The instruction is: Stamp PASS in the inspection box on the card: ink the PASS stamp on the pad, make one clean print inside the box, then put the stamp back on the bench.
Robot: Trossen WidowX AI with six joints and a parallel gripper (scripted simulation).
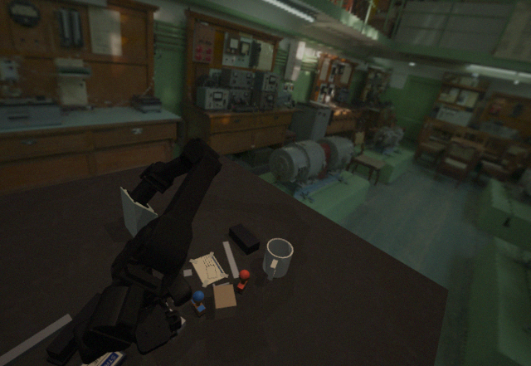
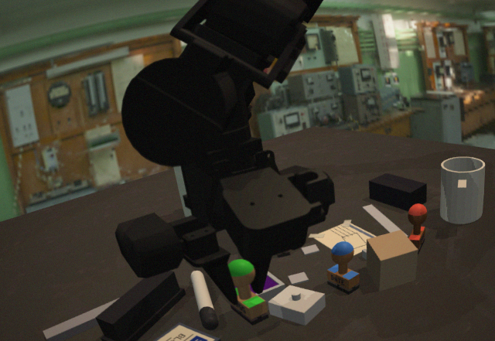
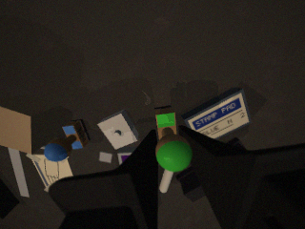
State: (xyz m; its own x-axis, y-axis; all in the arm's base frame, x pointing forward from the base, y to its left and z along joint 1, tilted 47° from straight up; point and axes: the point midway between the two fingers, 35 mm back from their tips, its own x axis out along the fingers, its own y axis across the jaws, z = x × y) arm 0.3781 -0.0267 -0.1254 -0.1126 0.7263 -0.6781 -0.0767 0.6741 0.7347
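Right now the purple ink pad is 11 cm behind my gripper tip, 5 cm to the left of it and 6 cm below it. Also, from my gripper tip: stamp-pad box (2 cm behind, 9 cm to the right, 5 cm below); white block (2 cm behind, 7 cm to the left, 5 cm below); green-knobbed stamp (right at my gripper tip).
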